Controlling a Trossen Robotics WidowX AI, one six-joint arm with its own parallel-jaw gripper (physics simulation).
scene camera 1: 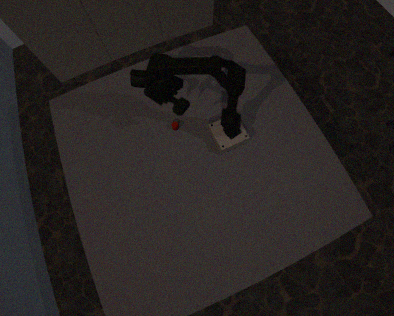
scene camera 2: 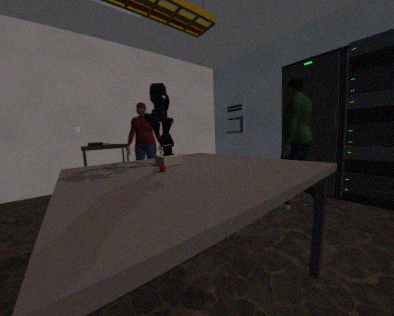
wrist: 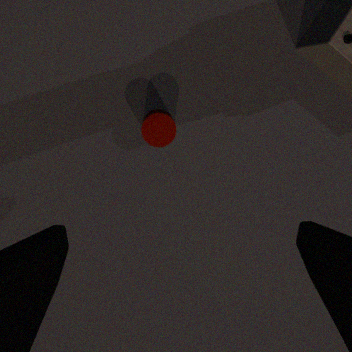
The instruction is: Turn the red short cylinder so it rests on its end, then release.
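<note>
The red short cylinder (scene camera 1: 175, 125) (scene camera 2: 162, 169) (wrist: 159, 129) stands upright on its end on the table (scene camera 1: 200, 215) (scene camera 2: 200, 200). In the wrist view its round top faces the camera, with shadows spreading from it. My gripper (wrist: 184, 235) is open and empty, high above the table. In the wrist view its two dark fingers stand wide apart at the lower left and lower right, and the cylinder lies ahead of them, apart from both. In scene camera 1 the dark gripper hangs beside the cylinder; its fingertips are hard to make out there.
The arm's pale base plate (scene camera 1: 223, 143) (scene camera 2: 172, 160) stands near the cylinder. Beyond the table in scene camera 2 are a person in red (scene camera 2: 142, 132), a person in green (scene camera 2: 300, 117), a small side table (scene camera 2: 105, 146) and dark server racks (scene camera 2: 370, 120).
</note>
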